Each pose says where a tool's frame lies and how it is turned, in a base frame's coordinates. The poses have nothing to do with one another.
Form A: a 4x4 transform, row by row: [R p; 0 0 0 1], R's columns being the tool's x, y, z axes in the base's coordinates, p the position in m. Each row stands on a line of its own.
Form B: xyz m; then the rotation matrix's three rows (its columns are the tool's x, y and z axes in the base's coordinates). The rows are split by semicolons. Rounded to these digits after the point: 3 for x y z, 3 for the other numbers.
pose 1, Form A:
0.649 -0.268 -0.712 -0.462
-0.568 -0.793 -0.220 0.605
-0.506 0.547 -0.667 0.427
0 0 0 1
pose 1, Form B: -0.462 0.605 0.427; 0.649 -0.268 -0.712; -0.568 -0.793 -0.220; -0.506 0.547 -0.667
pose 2, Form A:
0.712 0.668 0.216 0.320
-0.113 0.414 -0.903 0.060
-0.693 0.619 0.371 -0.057
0 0 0 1
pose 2, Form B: 0.320 0.060 -0.057; 0.712 0.668 0.216; -0.113 0.414 -0.903; -0.693 0.619 0.371
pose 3, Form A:
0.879 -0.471 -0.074 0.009
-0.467 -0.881 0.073 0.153
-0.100 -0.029 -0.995 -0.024
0 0 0 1
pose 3, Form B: 0.009 0.153 -0.024; 0.879 -0.471 -0.074; -0.467 -0.881 0.073; -0.100 -0.029 -0.995
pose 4, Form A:
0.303 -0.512 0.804 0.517
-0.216 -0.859 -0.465 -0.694
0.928 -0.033 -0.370 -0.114
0 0 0 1
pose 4, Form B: 0.517 -0.694 -0.114; 0.303 -0.512 0.804; -0.216 -0.859 -0.465; 0.928 -0.033 -0.370
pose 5, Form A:
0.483 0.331 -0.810 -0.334
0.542 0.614 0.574 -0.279
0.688 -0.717 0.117 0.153
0 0 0 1
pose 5, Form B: -0.334 -0.279 0.153; 0.483 0.331 -0.810; 0.542 0.614 0.574; 0.688 -0.717 0.117
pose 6, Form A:
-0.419 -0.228 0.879 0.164
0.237 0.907 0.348 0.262
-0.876 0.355 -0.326 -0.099
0 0 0 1
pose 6, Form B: 0.164 0.262 -0.099; -0.419 -0.228 0.879; 0.237 0.907 0.348; -0.876 0.355 -0.326
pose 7, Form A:
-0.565 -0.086 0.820 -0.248
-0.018 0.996 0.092 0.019
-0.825 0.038 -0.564 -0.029
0 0 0 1
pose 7, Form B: -0.248 0.019 -0.029; -0.565 -0.086 0.820; -0.018 0.996 0.092; -0.825 0.038 -0.564
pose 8, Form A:
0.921 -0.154 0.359 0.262
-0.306 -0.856 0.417 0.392
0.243 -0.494 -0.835 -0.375
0 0 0 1
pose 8, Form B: 0.262 0.392 -0.375; 0.921 -0.154 0.359; -0.306 -0.856 0.417; 0.243 -0.494 -0.835
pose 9, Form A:
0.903 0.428 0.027 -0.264
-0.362 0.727 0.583 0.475
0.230 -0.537 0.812 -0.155
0 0 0 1
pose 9, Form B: -0.264 0.475 -0.155; 0.903 0.428 0.027; -0.362 0.727 0.583; 0.230 -0.537 0.812
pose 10, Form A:
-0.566 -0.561 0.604 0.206
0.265 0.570 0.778 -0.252
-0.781 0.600 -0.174 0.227
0 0 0 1
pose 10, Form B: 0.206 -0.252 0.227; -0.566 -0.561 0.604; 0.265 0.570 0.778; -0.781 0.600 -0.174
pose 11, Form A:
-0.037 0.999 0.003 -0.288
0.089 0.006 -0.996 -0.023
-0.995 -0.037 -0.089 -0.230
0 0 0 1
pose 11, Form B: -0.288 -0.023 -0.230; -0.037 0.999 0.003; 0.089 0.006 -0.996; -0.995 -0.037 -0.089
